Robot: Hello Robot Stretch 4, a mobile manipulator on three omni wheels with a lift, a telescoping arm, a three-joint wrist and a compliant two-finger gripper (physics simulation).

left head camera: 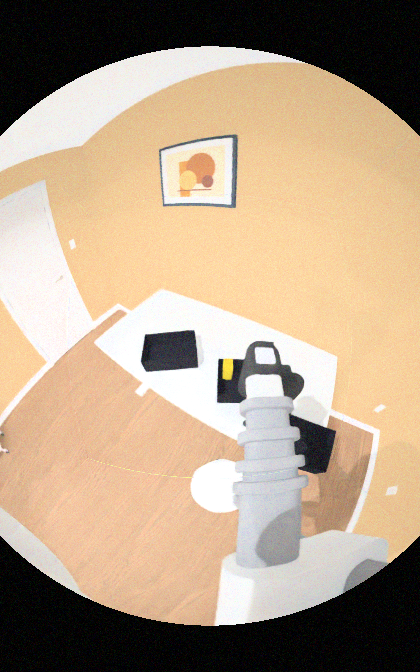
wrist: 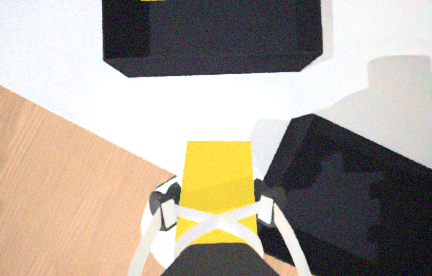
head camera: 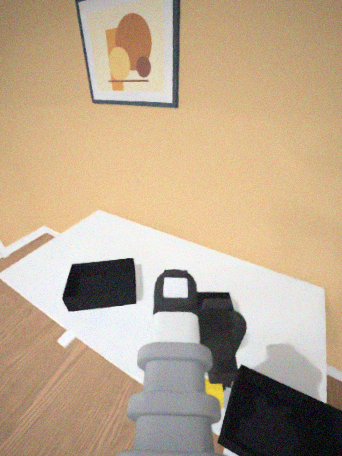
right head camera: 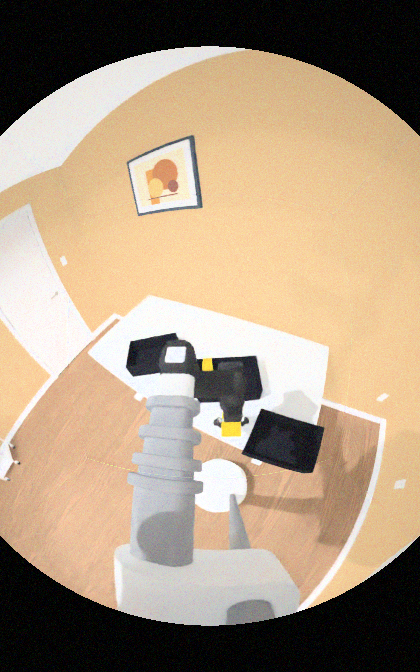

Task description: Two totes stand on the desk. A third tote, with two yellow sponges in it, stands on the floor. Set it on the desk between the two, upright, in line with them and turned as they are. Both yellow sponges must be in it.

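My gripper (right head camera: 231, 422) (wrist: 217, 195) is shut on a yellow sponge (head camera: 214, 392) (right head camera: 231, 430) (wrist: 217, 167), near the desk's front edge, between the middle and right totes as the wrist view shows it. A black middle tote (left head camera: 227, 393) (right head camera: 253, 381) (wrist: 225, 35) stands upright on the desk with another yellow sponge (left head camera: 227, 369) (right head camera: 207, 364) at its left side. A black left tote (head camera: 100, 285) (left head camera: 170, 350) (right head camera: 145, 355) stands farther left. A black right tote (head camera: 285, 415) (left head camera: 317, 445) (right head camera: 285, 442) (wrist: 345, 200) is at the right; its edges slant against the middle tote's in the wrist view.
The white desk (head camera: 270, 310) (left head camera: 215, 330) (right head camera: 295, 350) stands by the orange wall (head camera: 225, 150). The arm (head camera: 175, 395) (left head camera: 270, 500) (right head camera: 165, 500) hides part of the desk. A framed picture (head camera: 125, 50) hangs on the wall. Wooden floor (wrist: 60, 175) shows beyond the desk's front edge.
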